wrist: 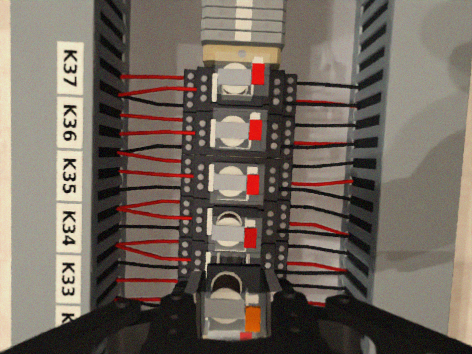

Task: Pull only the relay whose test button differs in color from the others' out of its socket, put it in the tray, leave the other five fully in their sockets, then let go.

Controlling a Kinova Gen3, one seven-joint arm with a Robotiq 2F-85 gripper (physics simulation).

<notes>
I see my gripper (233,289), a relay (233,300), a relay (241,79), a relay (234,129), a relay (231,182) and a relay (234,231).
</notes>
